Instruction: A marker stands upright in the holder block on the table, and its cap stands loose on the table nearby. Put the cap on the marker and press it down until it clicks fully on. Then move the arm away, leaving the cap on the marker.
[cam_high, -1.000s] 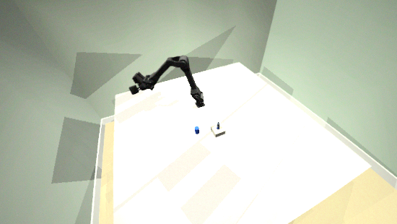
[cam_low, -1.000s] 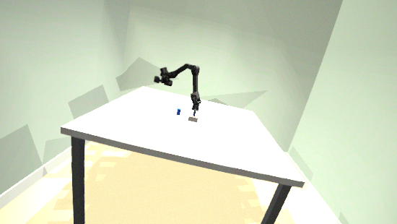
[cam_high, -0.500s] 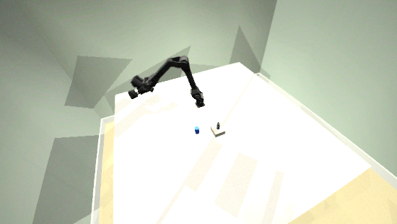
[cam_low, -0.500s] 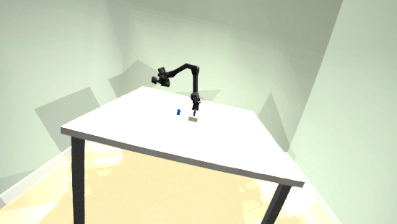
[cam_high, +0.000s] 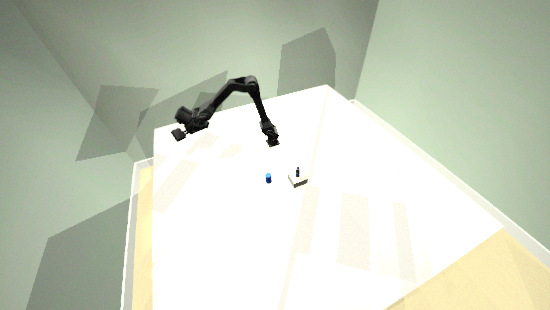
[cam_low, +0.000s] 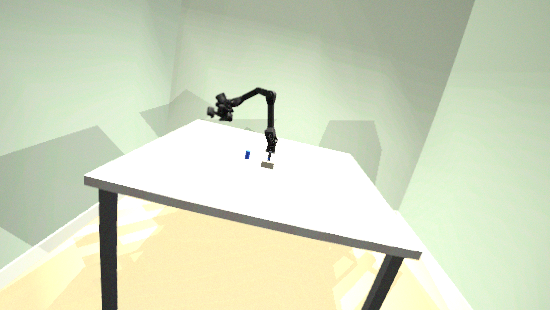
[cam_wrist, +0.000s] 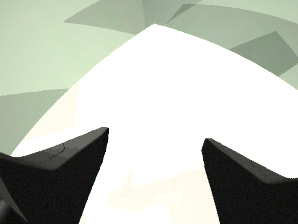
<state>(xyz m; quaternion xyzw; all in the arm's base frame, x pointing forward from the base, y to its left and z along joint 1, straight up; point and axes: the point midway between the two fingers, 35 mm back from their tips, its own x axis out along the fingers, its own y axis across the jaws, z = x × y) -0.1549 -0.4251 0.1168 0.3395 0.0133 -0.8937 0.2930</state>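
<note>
Right now the blue cap is 420 mm ahead of my gripper tip, 320 mm to the left of it and 70 mm below it. Round my gripper tip: pale holder block: 470 mm ahead, 450 mm to the left, 80 mm below.
</note>
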